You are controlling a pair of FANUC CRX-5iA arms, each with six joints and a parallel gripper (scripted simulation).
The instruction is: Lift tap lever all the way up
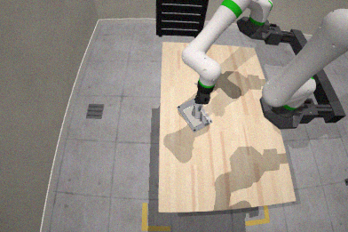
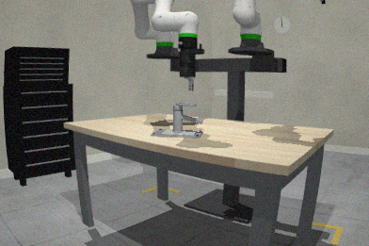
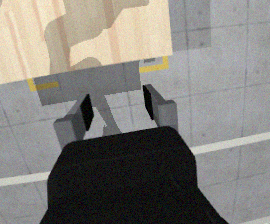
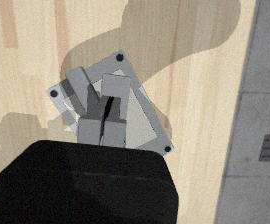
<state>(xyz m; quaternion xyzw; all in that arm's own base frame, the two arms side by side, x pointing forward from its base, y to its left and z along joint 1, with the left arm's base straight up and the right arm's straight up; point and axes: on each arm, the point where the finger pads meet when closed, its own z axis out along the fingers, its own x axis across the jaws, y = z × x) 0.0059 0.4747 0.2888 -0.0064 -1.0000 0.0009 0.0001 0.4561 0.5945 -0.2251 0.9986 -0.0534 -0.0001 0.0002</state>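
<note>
The lever lies 9 cm below my right hand and 3 cm to the right of it. From my right hand the other things lie so: grey tap 13 cm below, 6 cm to the right, 2 cm behind; then base plate 23 cm below, 9 cm to the right, 1 cm behind.
</note>
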